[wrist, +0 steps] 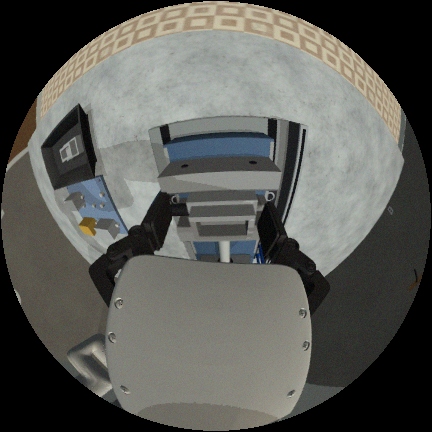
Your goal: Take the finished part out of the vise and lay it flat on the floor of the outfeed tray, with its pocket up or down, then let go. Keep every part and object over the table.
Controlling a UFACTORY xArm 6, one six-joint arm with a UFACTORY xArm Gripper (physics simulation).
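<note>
The finished part, a grey block with a rectangular pocket facing up, sits in the vise, near the middle of the wrist view. My gripper is open and empty, with one black finger to the left and one to the right of the part, both apart from it. How high the fingertips stand relative to the part is hard to tell. The black outfeed tray is at the left, with a pale rectangular outline on its floor.
A blue plate with small pegs lies beside the tray, bearing a yellow block and grey blocks. A black cylinder stands out left of the part. Dark rails run along the vise's right side.
</note>
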